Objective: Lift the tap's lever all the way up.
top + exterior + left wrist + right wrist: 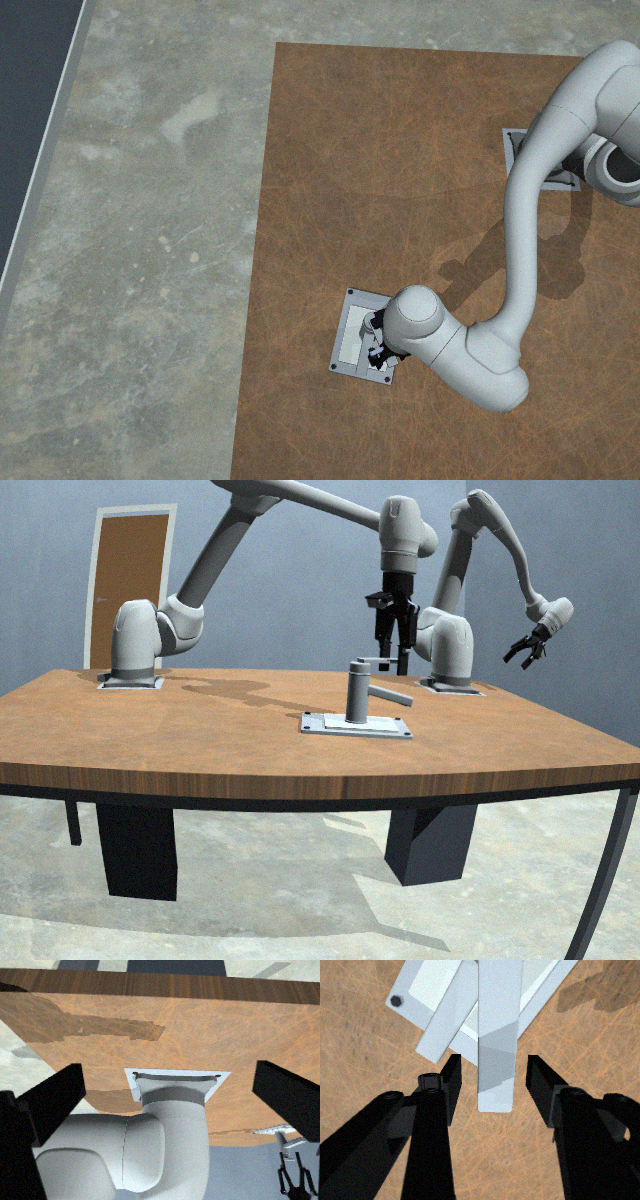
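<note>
Now: the flat lever 10 mm ahead of my right hand and 40 mm to the right of it. The rest, counted from my right hand: grey tap: 30 mm ahead, 70 mm to the right, 40 mm below; then bolted plate: 40 mm ahead, 100 mm to the right, 140 mm below.
</note>
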